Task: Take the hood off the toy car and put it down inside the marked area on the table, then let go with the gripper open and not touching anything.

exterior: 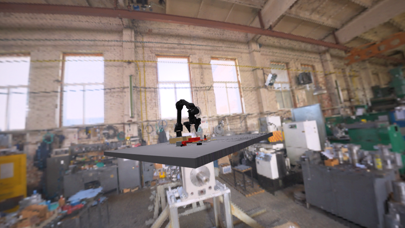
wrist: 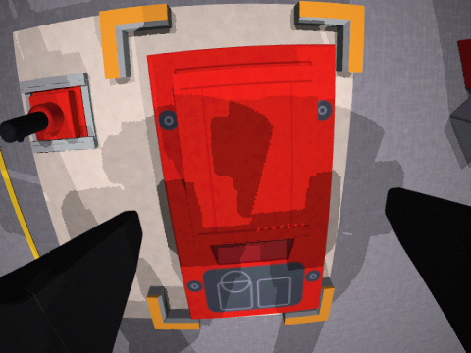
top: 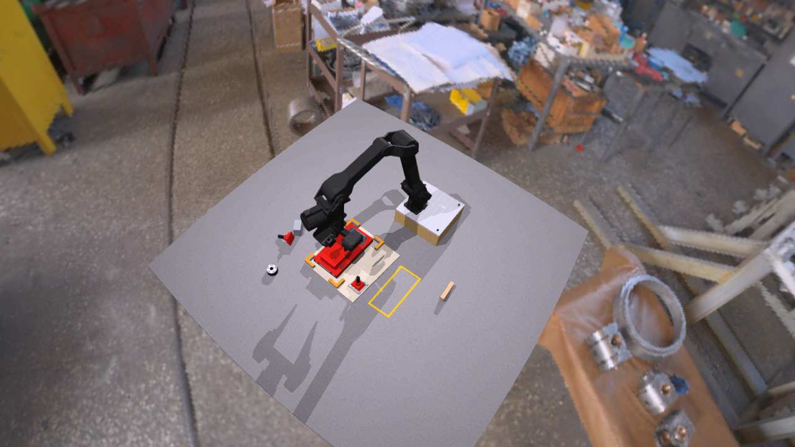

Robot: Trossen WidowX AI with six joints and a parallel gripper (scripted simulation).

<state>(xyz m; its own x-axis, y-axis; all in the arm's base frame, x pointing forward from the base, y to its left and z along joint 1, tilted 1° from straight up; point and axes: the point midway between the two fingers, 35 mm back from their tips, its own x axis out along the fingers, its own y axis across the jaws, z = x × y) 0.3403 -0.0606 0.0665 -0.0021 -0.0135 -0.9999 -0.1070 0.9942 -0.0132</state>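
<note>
The red hood is 6 cm below my gripper tip. Round my gripper tip: white wheel (20 cm ahead, 12 cm to the right, 9 cm below); wooden block (36 cm to the left, 17 cm behind, 9 cm below).
</note>
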